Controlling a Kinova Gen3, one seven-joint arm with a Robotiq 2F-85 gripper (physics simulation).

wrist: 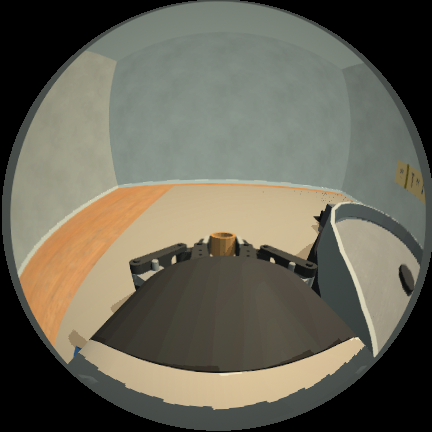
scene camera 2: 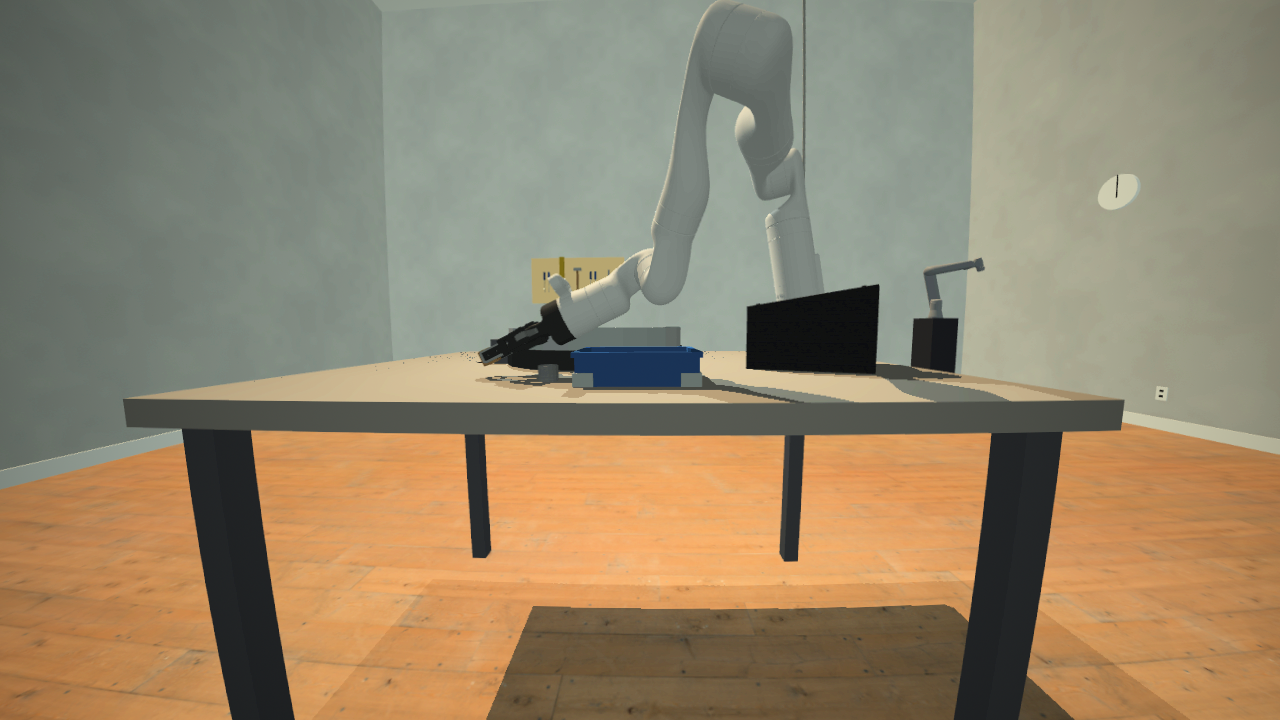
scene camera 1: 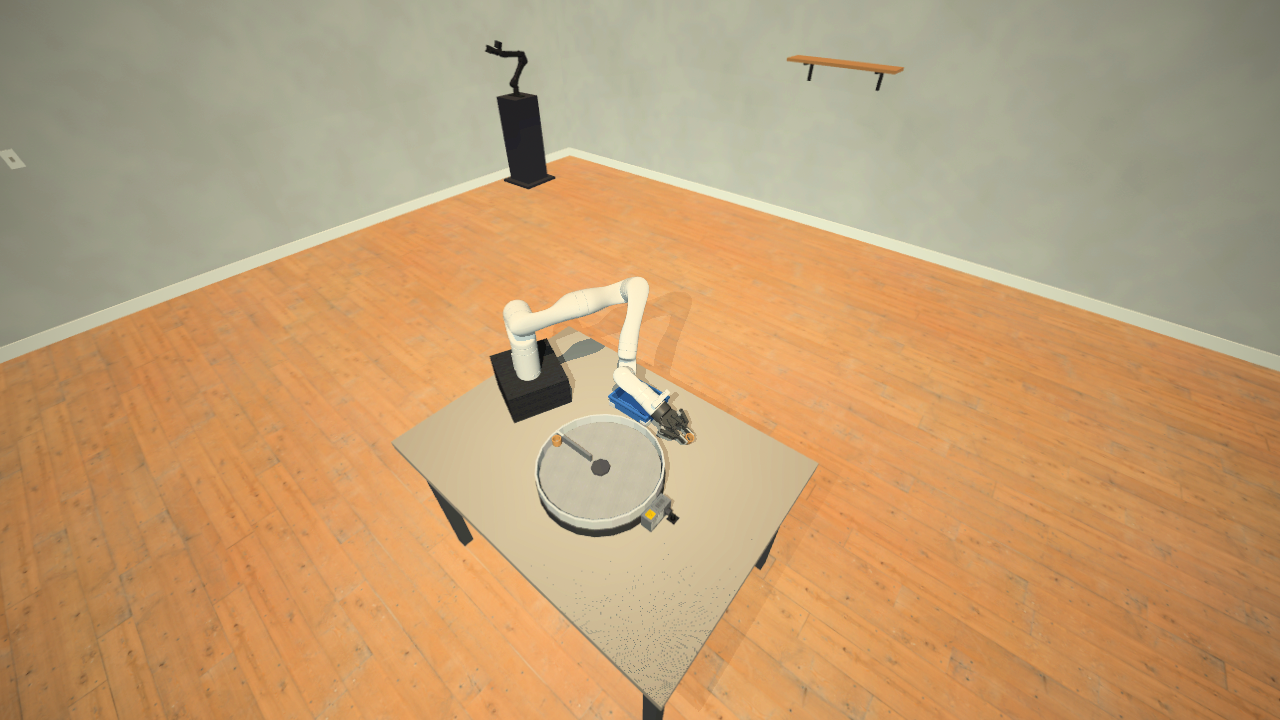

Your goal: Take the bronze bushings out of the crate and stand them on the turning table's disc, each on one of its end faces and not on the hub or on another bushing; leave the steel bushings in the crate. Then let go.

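Places are measured from the arm's base along level axes (x ahead, y left, z up), in millimetres.
Where they show: gripper, between the fingertips: [wrist: 222, 242] [scene camera 2: 486, 357] [scene camera 1: 689, 439]; arm's base, origin of its link: [scene camera 2: 798, 301] [scene camera 1: 528, 371].
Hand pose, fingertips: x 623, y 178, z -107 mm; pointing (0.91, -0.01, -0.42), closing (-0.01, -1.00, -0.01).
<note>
Things, the pixels of their top centre, and the offset from my fingertips.
- blue crate, centre of its top: [scene camera 2: 637, 349] [scene camera 1: 638, 396] dx -266, dy +46, dz +16 mm
- disc, centre of its top: [scene camera 1: 600, 466] dx -160, dy -294, dz +27 mm
- dark hub, centre of its top: [scene camera 1: 600, 466] dx -160, dy -294, dz +27 mm
- grey box with a yellow patch, centre of its top: [scene camera 1: 656, 507] dx +73, dy -300, dz +24 mm
- small grey block, centre of its top: [scene camera 2: 548, 365] dx -122, dy +52, dz -8 mm
My gripper [scene camera 1: 686, 433] [scene camera 2: 487, 355] [wrist: 222, 242] is shut on a bronze bushing [scene camera 1: 690, 437] [wrist: 223, 245]. It slants downward, low over the table, outside the turning table's rim and beyond the crate. The blue crate [scene camera 1: 625, 406] [scene camera 2: 635, 368] is partly under my wrist in scene camera 1's view; its contents cannot be made out. Another bronze bushing [scene camera 1: 556, 439] is on the disc [scene camera 1: 617, 494] [wrist: 372, 255], near the rim and the outer end of the dark bar; its end faces are too small to judge. The dark hub [scene camera 1: 600, 466] [wrist: 406, 279] is at the disc's centre.
The turning table's raised rim [scene camera 1: 537, 488] [wrist: 345, 250] stands beside my gripper. A grey box with a yellow patch [scene camera 1: 655, 514] is at its outer side. A small grey block [scene camera 2: 547, 372] stands beside the crate. The arm's black base block [scene camera 1: 539, 398] [scene camera 2: 812, 333] is behind.
</note>
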